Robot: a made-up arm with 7 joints. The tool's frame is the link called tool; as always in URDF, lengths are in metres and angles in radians.
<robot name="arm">
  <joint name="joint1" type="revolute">
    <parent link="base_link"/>
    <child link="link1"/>
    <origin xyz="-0.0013 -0.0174 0.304" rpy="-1.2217 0 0"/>
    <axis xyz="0 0 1"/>
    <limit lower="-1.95" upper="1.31"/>
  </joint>
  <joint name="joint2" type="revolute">
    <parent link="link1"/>
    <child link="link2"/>
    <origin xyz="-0.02 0.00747 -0.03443" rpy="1.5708 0 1.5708"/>
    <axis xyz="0 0 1"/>
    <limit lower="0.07" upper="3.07"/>
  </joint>
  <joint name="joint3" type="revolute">
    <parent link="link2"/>
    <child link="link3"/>
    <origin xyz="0.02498 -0.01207 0.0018" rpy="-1.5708 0 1.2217"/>
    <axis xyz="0 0 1"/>
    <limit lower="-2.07" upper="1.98"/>
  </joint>
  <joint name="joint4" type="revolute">
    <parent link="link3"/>
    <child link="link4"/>
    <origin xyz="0.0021 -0.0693 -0.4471" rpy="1.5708 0 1.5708"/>
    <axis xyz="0 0 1"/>
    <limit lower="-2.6" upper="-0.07"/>
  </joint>
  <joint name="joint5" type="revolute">
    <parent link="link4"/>
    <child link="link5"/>
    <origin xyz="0.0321 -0.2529 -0.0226" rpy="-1.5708 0 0"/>
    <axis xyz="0 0 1"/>
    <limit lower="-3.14" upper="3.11"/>
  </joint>
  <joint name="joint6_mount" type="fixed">
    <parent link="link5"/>
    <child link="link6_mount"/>
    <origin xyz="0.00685 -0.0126 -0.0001"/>
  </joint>
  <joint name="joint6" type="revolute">
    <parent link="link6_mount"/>
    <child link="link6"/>
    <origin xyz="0.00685 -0.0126 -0.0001" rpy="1.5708 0 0"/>
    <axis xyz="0 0 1"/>
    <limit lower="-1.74" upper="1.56"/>
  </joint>
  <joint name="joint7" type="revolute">
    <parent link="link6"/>
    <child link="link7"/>
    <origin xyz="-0.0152 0 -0.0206" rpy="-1.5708 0 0"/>
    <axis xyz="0 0 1"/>
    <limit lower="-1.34" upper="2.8"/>
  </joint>
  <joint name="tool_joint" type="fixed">
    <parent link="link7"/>
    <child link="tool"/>
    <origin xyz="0.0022 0.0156 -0.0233" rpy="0 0 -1.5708"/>
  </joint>
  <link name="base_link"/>
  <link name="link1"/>
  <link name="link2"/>
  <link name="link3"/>
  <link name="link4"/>
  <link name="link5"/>
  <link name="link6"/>
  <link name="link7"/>
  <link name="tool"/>
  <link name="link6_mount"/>
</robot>
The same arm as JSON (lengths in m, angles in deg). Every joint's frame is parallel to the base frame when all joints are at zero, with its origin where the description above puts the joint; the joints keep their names.
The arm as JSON. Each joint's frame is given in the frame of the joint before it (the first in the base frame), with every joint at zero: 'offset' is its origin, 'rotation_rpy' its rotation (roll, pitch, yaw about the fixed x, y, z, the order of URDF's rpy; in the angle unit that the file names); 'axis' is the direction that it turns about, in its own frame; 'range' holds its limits. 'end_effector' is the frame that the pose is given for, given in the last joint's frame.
{"length_unit": "m", "angle_unit": "deg", "chain": [
  {"id": "joint1", "offset": [-0.0013, -0.0174, 0.304], "rotation_rpy": [0.0, 0.0, 0.0], "axis": [0.0, 0.9397, 0.342], "range": [-111.73, 75.06]},
  {"id": "joint2", "offset": [-0.02, -0.0298, -0.0188], "rotation_rpy": [0.0, 0.0, 0.0], "axis": "+x", "range": [4.01, 175.9]},
  {"id": "joint3", "offset": [0.0018, -0.0028, -0.0276], "rotation_rpy": [0.0, 0.0, 0.0], "axis": "+z", "range": [-118.6, 113.45]},
  {"id": "joint4", "offset": [0.0693, 0.0021, -0.4471], "rotation_rpy": [0.0, 0.0, 0.0], "axis": "+y", "range": [-148.97, -4.01]},
  {"id": "joint5", "offset": [-0.0321, -0.0226, -0.2529], "rotation_rpy": [0.0, 0.0, 0.0], "axis": "+z", "range": [-179.91, 178.19]},
  {"id": "joint6", "offset": [-0.0137, 0.0252, -0.0002], "rotation_rpy": [0.0, 0.0, 0.0], "axis": "+y", "range": [-99.69, 89.38]},
  {"id": "joint7", "offset": [0.0152, -0.0206, 0.0], "rotation_rpy": [0.0, 0.0, 0.0], "axis": "+z", "range": [-76.78, 160.43]}
], "end_effector": {"offset": [-0.0022, -0.0156, -0.0233], "rotation_rpy": [0.0, 0.0, 90.0]}}

